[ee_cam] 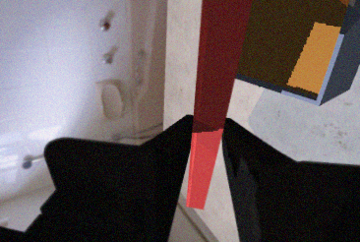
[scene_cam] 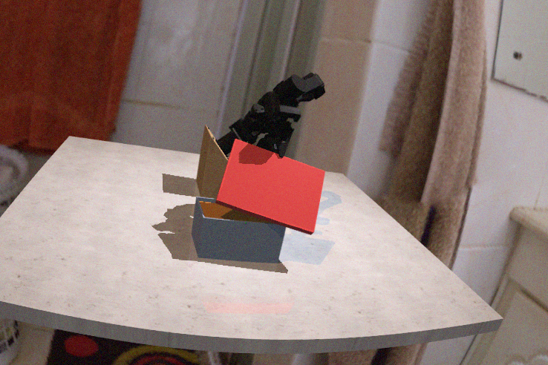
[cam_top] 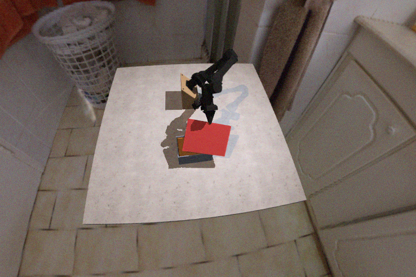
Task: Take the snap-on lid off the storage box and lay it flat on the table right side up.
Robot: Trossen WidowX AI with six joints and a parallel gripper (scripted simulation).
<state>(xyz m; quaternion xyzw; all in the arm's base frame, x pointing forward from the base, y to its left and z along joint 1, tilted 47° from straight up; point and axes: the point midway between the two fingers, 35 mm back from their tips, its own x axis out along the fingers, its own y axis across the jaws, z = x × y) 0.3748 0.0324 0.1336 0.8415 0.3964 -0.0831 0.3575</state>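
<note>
The red lid is 6 cm ahead of my gripper tip, 2 cm to the right of it and 5 cm below it. Round my gripper tip: blue-grey storage box (6 cm ahead, 8 cm to the right, 18 cm below).
</note>
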